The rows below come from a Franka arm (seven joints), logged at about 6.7 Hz.
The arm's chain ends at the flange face. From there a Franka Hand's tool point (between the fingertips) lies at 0.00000 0.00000 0.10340 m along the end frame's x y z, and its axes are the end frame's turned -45 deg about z.
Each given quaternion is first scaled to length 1.
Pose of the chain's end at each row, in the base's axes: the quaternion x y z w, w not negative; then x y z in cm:
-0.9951, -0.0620, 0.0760, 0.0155, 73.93, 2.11, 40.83
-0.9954, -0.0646, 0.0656, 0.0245, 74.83, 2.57, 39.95
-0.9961, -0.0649, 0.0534, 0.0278, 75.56, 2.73, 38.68
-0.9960, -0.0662, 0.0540, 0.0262, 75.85, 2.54, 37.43
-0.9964, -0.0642, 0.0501, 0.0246, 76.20, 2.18, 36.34
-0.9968, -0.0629, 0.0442, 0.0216, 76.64, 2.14, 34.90
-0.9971, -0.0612, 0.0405, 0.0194, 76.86, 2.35, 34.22
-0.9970, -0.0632, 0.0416, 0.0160, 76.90, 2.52, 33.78
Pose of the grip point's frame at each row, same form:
-0.8956, -0.4381, 0.0643, 0.0434, 72.35, 2.33, 30.61
-0.8950, -0.4406, 0.0512, 0.0477, 73.45, 2.99, 29.71
-0.8954, -0.4411, 0.0387, 0.0461, 74.42, 3.23, 28.41
-0.8948, -0.4423, 0.0399, 0.0449, 74.70, 3.01, 27.16
-0.8960, -0.4406, 0.0369, 0.0419, 75.14, 2.62, 26.06
-0.8969, -0.4396, 0.0326, 0.0369, 75.70, 2.53, 24.61
-0.8978, -0.4381, 0.0300, 0.0334, 76.00, 2.70, 23.92
-0.8969, -0.4399, 0.0323, 0.0307, 76.02, 2.80, 23.48

